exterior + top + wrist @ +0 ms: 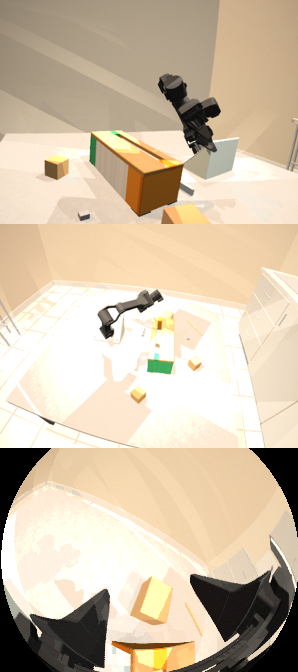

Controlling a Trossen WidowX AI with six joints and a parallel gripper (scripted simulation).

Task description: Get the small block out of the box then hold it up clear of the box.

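Right now the box is 9 cm ahead of my gripper tip, 25 cm to the right of it and 14 cm below it. Round my gripper tip: thin stick: 35 cm ahead, 5 cm to the left, 20 cm below; tan block: 11 cm ahead, 28 cm to the right, 12 cm below; grey piece: 31 cm ahead, 9 cm to the right, 20 cm below.
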